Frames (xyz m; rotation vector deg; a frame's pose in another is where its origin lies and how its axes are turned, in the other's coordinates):
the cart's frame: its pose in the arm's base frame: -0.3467 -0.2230 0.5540 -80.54 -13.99 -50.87
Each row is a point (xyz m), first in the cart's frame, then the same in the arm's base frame.
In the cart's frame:
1: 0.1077 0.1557 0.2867
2: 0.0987 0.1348 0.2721
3: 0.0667 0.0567 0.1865
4: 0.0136 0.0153 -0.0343
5: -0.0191 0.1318 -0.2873
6: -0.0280 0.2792 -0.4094
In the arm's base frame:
1: -0.0729 -0.0156 0.5636
2: -0.0978 -0.0237 0.5705
3: -0.2003 -0.0830 0.5914
4: -0.3394 -0.2611 0.5443
5: -0.3718 -0.4902 0.3860
6: -0.3227 -0.6114 0.2459

